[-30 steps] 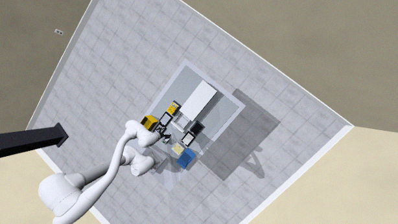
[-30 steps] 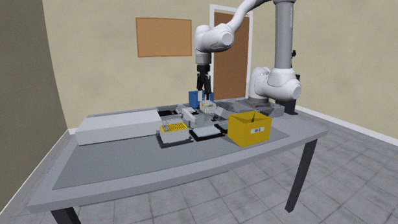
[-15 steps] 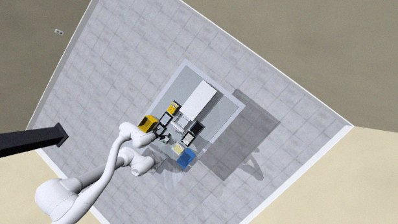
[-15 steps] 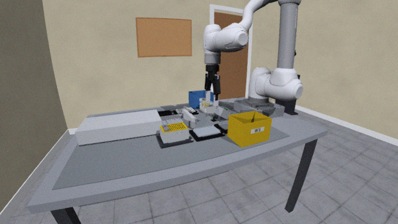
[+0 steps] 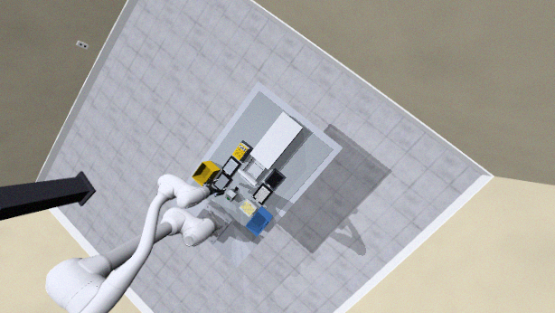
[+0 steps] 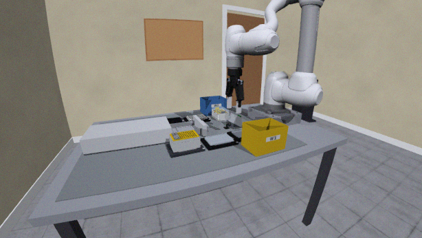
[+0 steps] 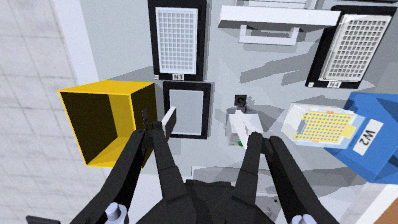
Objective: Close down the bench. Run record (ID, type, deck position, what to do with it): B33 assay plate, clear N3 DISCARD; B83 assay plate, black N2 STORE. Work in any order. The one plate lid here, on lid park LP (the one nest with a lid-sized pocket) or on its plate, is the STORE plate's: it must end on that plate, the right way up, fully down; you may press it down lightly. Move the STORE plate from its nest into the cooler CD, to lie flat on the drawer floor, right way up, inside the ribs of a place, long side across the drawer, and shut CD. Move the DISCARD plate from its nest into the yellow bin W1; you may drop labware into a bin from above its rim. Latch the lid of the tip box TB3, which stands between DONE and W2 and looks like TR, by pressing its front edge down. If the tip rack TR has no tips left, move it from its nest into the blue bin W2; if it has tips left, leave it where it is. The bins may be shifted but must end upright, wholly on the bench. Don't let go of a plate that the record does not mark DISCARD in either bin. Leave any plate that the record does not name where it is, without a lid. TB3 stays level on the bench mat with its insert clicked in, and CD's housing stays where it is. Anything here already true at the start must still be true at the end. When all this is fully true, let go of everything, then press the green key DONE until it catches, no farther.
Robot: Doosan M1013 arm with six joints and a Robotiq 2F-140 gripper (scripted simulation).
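The see-through plate lid is 150 mm below my hand, 60 mm behind it and 40 mm to the left of it. Also, from my hand: N3 label (150 mm below, 80 mm to the left, 30 mm ahead); then black nest (160 mm below, 100 mm ahead, 90 mm to the left); then green key (120 mm to the right, 100 mm below, 80 mm behind).
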